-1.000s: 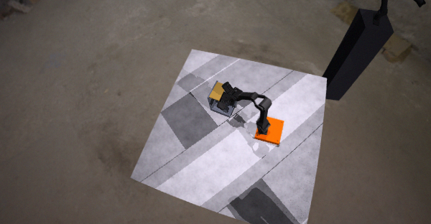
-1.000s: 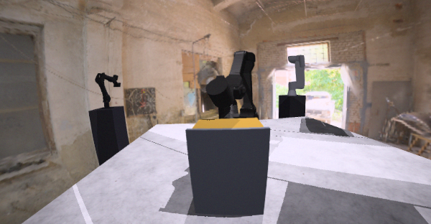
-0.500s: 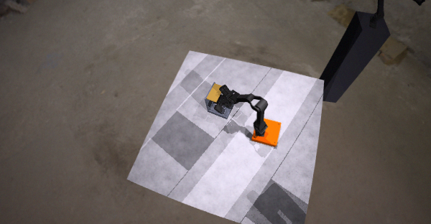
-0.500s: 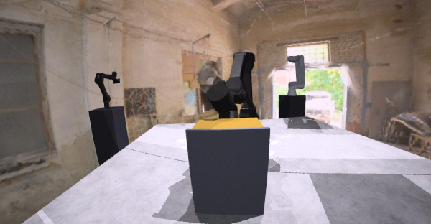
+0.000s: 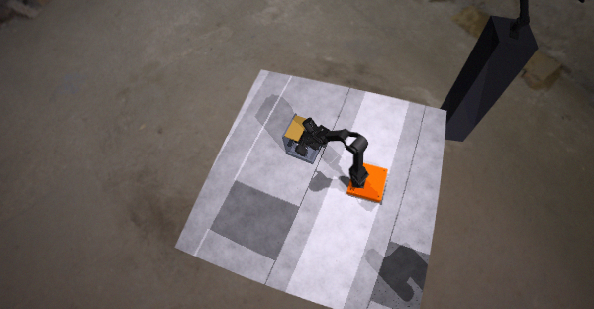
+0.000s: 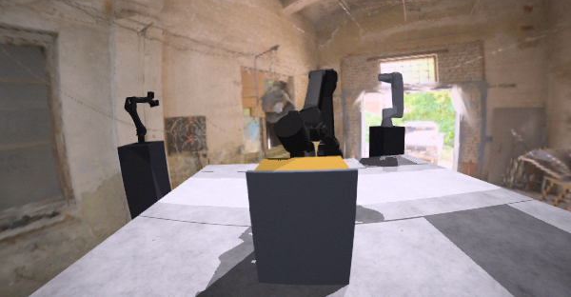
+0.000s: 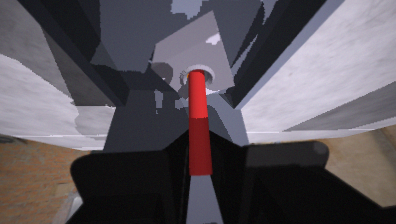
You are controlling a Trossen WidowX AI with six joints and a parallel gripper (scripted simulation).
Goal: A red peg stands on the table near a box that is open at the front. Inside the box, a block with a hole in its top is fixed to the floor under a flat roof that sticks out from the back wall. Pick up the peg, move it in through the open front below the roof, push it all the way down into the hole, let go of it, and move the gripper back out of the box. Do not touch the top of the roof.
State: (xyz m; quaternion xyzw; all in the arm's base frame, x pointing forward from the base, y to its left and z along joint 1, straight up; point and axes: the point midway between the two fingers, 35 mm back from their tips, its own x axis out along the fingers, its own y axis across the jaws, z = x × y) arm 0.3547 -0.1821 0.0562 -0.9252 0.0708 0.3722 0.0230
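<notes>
The back wall lies 4 cm above my gripper tip, 3 cm ahead of it and 2 cm to the right of it. From my gripper tip the other things lie so: roof (13 cm above, 2 cm behind, 1 cm to the right); red peg (3 cm behind, 1 cm below).
</notes>
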